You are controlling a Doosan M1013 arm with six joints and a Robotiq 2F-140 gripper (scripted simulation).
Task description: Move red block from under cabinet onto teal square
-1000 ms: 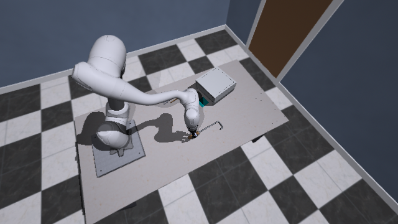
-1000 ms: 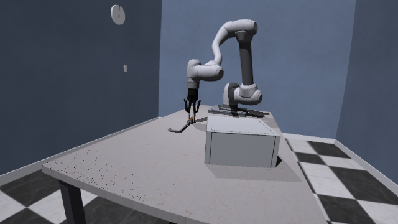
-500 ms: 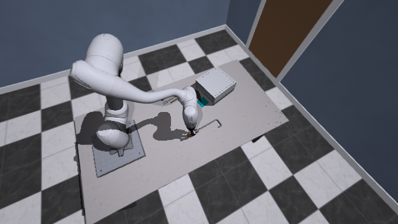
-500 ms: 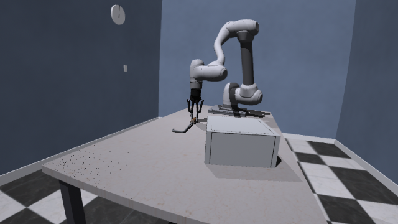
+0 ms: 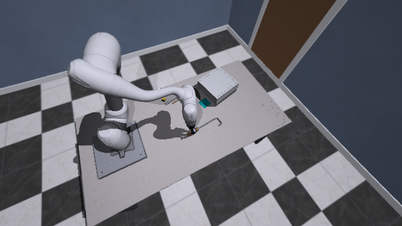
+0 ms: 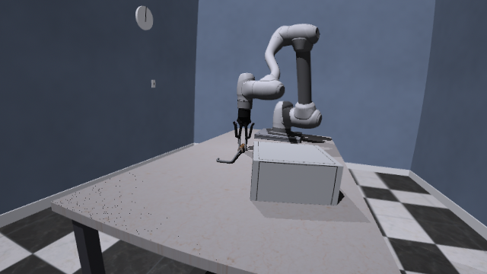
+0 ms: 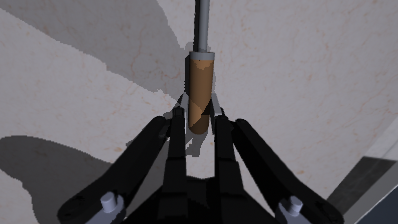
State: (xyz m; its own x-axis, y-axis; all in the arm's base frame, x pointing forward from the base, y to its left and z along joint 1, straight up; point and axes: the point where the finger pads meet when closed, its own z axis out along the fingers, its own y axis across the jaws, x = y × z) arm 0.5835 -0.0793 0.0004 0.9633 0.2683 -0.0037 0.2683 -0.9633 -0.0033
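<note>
Now: the thin brown stick 20 mm behind my hand, 390 mm to the left of it and 30 mm below it. From my hand the other things lie so: teal square 220 mm ahead, 270 mm to the left, 40 mm below; hook tool 130 mm ahead, 20 mm below; grey forked tool 90 mm behind, 400 mm to the left, 30 mm below.
</note>
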